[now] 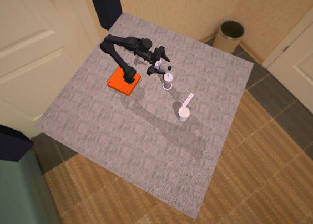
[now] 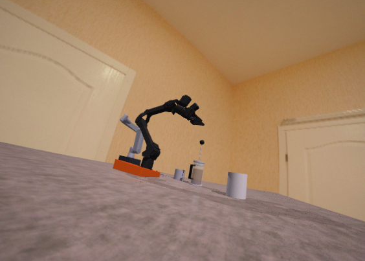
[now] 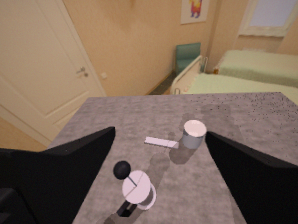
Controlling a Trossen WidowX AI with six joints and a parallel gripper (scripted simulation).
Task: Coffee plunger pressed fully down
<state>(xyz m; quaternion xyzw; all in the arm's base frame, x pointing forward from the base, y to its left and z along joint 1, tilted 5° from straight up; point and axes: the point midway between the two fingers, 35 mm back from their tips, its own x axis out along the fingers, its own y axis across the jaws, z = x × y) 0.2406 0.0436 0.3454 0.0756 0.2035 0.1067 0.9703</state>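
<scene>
Right now the coffee press is 3 cm behind my gripper tip, 7 cm to the left of it and 23 cm below it.
</scene>
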